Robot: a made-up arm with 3 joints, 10 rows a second.
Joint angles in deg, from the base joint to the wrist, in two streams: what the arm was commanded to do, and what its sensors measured. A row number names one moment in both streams.
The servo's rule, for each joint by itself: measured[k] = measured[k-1] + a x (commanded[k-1-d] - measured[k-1]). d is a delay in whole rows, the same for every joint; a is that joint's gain. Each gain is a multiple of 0.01, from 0.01 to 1. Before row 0 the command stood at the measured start. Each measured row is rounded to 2 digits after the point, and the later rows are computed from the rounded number. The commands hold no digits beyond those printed.
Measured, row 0:
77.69, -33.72, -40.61
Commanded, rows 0 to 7:
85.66, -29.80, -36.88
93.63, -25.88, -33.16
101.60, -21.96, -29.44
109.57, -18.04, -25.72
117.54, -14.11, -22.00
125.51, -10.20, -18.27
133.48, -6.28, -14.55
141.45, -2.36, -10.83
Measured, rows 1 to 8:
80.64, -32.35, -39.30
85.45, -30.09, -37.15
91.43, -27.24, -34.45
98.14, -24.02, -31.39
105.32, -20.55, -28.10
112.79, -16.93, -24.66
120.45, -13.20, -21.12
128.22, -9.41, -17.52
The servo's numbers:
d 0
a 0.37 0.35 0.35

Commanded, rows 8 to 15:
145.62, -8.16, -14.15
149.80, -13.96, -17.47
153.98, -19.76, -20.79
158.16, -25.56, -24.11
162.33, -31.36, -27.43
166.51, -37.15, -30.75
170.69, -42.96, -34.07
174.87, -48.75, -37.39
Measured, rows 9 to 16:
134.66, -8.97, -16.34
140.26, -10.72, -16.74
145.34, -13.88, -18.16
150.08, -17.97, -20.24
154.61, -22.66, -22.76
159.01, -27.73, -25.56
163.33, -33.06, -28.54
167.60, -38.55, -31.64

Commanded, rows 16 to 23:
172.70, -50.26, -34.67
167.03, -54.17, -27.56
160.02, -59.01, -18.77
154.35, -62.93, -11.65
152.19, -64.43, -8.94
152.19, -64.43, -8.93
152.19, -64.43, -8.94
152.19, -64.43, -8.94
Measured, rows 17 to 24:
169.49, -42.65, -32.70
168.58, -46.68, -30.90
165.41, -51.00, -26.65
161.32, -55.18, -21.40
157.94, -58.42, -17.04
155.81, -60.52, -14.20
154.47, -61.89, -12.36
153.63, -62.78, -11.16

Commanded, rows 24 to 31:
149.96, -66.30, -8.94
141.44, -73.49, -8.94
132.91, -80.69, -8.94
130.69, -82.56, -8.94
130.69, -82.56, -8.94
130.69, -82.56, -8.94
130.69, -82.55, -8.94
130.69, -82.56, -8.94
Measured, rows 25 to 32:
152.27, -64.01, -10.38
148.26, -67.33, -9.88
142.58, -72.01, -9.55
138.18, -75.70, -9.34
135.41, -78.10, -9.20
133.66, -79.66, -9.11
132.56, -80.67, -9.05
131.87, -81.33, -9.01

